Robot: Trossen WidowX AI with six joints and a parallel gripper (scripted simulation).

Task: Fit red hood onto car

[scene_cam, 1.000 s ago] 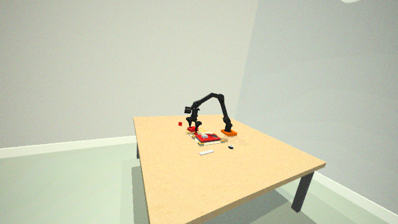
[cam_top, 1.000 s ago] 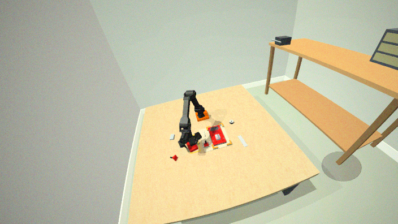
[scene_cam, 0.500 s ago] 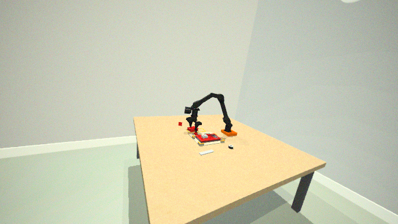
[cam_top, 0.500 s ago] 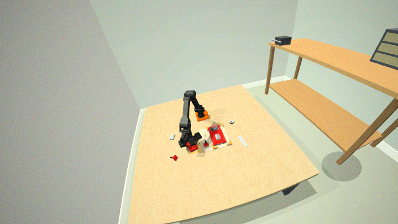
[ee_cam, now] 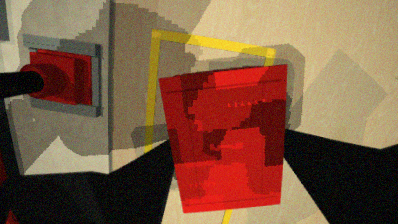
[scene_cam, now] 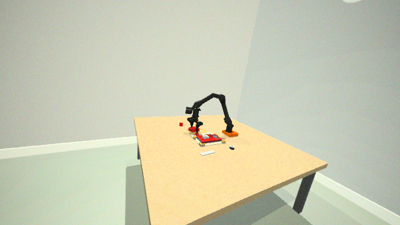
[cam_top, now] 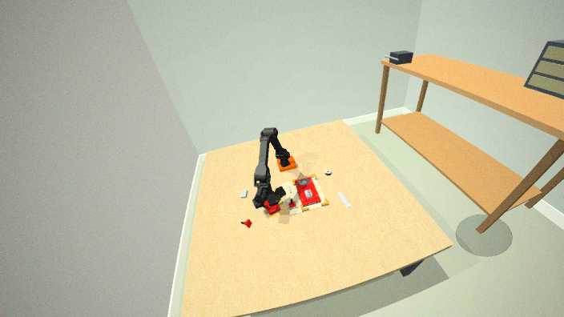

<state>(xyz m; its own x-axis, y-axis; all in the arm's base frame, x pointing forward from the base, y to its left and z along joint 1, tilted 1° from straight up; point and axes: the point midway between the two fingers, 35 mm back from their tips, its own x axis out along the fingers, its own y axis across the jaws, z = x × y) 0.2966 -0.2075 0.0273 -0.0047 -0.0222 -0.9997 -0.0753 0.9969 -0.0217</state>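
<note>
Now: gripper tip 40 mm short of the grey engine block, 230 mm to the right of it and 10 mm below it. The rest, counted from my gripper tip: jig (10 mm ahead, 220 mm to the left); red hood (right at my gripper tip); grey tab (180 mm behind, 130 mm to the right, 10 mm below).
</note>
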